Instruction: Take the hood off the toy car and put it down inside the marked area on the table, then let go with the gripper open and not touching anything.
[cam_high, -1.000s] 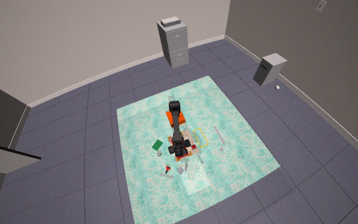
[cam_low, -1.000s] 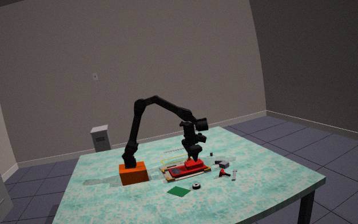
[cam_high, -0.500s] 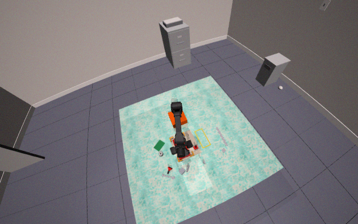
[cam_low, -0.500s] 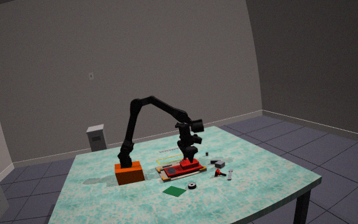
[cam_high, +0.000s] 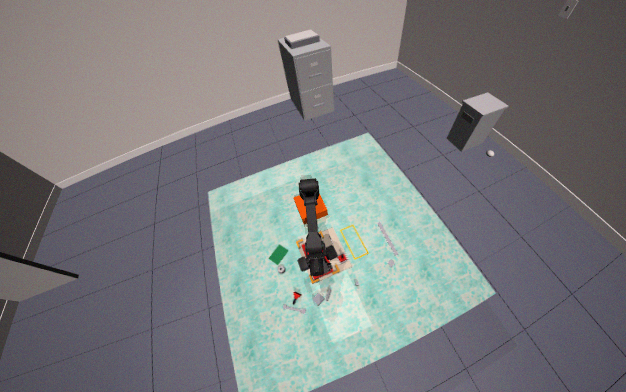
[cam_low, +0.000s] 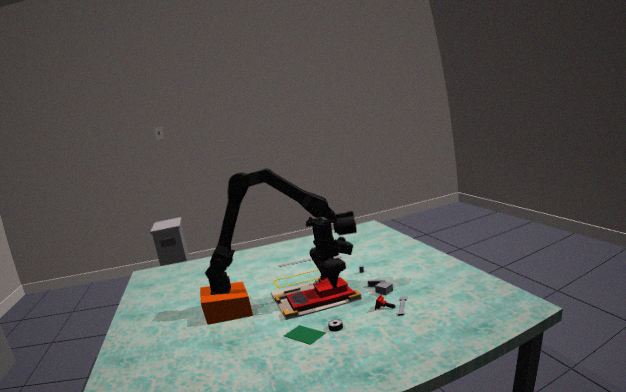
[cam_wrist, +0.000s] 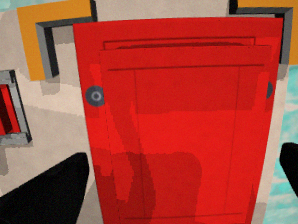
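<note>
My gripper tip is 10 mm above the red hood. The rest, counted from my gripper tip: wheel (40 mm behind, 210 mm to the right, 40 mm below); wrench (170 mm ahead, 190 mm to the right, 50 mm below); green card (130 mm behind, 210 mm to the right, 50 mm below).
</note>
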